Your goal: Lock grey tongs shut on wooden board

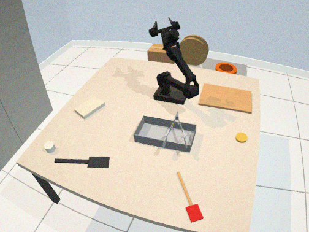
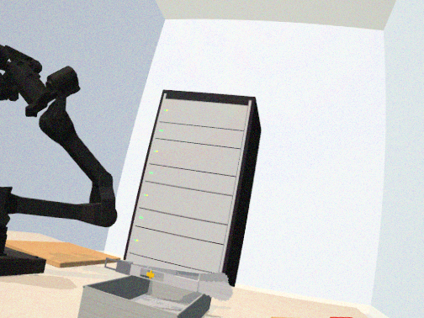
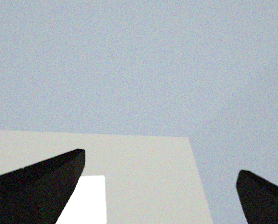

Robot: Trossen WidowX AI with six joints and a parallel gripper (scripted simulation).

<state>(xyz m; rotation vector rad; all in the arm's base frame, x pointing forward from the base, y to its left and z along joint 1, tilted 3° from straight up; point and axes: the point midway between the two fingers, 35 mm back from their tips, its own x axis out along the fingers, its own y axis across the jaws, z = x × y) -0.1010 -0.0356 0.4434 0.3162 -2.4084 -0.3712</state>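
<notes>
My gripper tip is now 48 cm short of the yellow lock piece, 14 cm to the right of it and 42 cm above it. From my gripper tip the other things lie so: cream block (35 cm ahead, 43 cm to the right, 48 cm below); then wooden board (10 cm ahead, 44 cm to the left, 49 cm below); then grey roasting tin (51 cm ahead, 10 cm to the left, 46 cm below).
</notes>
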